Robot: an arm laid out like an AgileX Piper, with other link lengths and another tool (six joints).
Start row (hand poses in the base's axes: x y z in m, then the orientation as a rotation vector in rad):
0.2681, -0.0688, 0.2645, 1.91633, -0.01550, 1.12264
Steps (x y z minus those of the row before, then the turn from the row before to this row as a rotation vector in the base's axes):
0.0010, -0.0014, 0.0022, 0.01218, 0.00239, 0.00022
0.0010, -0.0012, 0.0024, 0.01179, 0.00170, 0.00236
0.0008, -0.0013, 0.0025, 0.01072, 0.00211, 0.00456
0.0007, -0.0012, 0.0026, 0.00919, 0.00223, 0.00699
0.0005, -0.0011, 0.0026, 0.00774, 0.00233, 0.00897
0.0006, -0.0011, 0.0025, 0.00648, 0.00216, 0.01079
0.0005, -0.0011, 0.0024, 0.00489, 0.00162, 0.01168
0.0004, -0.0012, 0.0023, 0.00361, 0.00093, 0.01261
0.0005, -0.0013, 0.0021, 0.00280, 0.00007, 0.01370
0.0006, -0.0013, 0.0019, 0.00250, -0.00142, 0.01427
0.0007, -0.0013, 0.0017, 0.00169, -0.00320, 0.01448
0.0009, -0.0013, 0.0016, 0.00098, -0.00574, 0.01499
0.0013, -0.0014, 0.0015, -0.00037, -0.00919, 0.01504
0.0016, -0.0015, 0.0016, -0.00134, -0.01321, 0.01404
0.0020, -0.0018, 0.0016, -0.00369, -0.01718, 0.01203
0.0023, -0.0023, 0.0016, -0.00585, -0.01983, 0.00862
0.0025, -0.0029, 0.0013, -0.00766, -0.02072, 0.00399
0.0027, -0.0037, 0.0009, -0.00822, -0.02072, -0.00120
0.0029, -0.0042, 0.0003, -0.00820, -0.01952, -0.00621
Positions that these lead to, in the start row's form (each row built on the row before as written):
0.2691, -0.0702, 0.2667, 1.92849, -0.02085, 1.12277
0.2701, -0.0714, 0.2691, 1.94036, -0.02432, 1.12488
0.2709, -0.0727, 0.2716, 1.95199, -0.02484, 1.12782
0.2716, -0.0739, 0.2742, 1.96285, -0.02206, 1.13192
0.2721, -0.0750, 0.2768, 1.97291, -0.01644, 1.13692
0.2727, -0.0761, 0.2793, 1.98214, -0.00836, 1.14300
0.2732, -0.0772, 0.2817, 1.98983, 0.00127, 1.14986
0.2736, -0.0784, 0.2840, 1.99616, 0.01224, 1.15772
0.2741, -0.0797, 0.2861, 2.00145, 0.02438, 1.16695
0.2747, -0.0810, 0.2880, 2.00566, 0.03655, 1.17795
0.2754, -0.0823, 0.2897, 2.00807, 0.04856, 1.19066
0.2763, -0.0836, 0.2913, 2.00834, 0.06027, 1.20605
0.2776, -0.0850, 0.2928, 2.00521, 0.07116, 1.22456
0.2792, -0.0865, 0.2944, 1.99839, 0.07967, 1.24616
0.2812, -0.0883, 0.2960, 1.98646, 0.08565, 1.26972
0.2835, -0.0906, 0.2976, 1.97012, 0.08825, 1.29301
0.2860, -0.0935, 0.2989, 1.95060, 0.08694, 1.31353
0.2887, -0.0972, 0.2998, 1.92947, 0.08088, 1.33035
0.2916, -0.1014, 0.3001, 1.90809, 0.07054, 1.34255

